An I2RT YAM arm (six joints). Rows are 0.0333 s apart.
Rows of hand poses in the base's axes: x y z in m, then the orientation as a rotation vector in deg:
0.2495, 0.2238, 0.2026, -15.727, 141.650, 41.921
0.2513, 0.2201, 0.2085, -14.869, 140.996, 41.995
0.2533, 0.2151, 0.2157, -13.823, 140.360, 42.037
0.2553, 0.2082, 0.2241, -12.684, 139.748, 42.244
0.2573, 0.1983, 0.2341, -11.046, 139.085, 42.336
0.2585, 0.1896, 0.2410, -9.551, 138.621, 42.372
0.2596, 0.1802, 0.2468, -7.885, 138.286, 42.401
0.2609, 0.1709, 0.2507, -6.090, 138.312, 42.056
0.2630, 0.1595, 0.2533, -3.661, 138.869, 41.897
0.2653, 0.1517, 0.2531, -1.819, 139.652, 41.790
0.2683, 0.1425, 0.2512, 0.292, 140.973, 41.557
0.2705, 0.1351, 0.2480, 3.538, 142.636, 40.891
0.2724, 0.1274, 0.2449, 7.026, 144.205, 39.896
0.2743, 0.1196, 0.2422, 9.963, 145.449, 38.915
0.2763, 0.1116, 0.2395, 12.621, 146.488, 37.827
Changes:
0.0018, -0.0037, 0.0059, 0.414, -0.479, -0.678
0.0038, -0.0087, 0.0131, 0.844, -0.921, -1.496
0.0058, -0.0156, 0.0215, 1.397, -1.273, -2.334
0.0078, -0.0255, 0.0315, 1.995, -1.626, -3.566
0.0090, -0.0342, 0.0384, 2.469, -1.819, -4.684
0.0101, -0.0436, 0.0442, 2.937, -1.854, -5.906
0.0114, -0.0529, 0.0481, 3.076, -1.629, -7.264
0.0135, -0.0643, 0.0507, 3.311, -0.726, -8.922
0.0158, -0.0721, 0.0505, 3.387, 0.314, -10.102
0.0188, -0.0813, 0.0486, 3.272, 1.885, -11.391
0.0210, -0.0887, 0.0454, 2.996, 3.916, -13.484
0.0229, -0.0964, 0.0423, 2.574, 5.883, -15.803
0.0248, -0.1042, 0.0396, 2.142, 7.480, -17.772
0.0268, -0.1122, 0.0369, 1.643, 8.835, -19.599

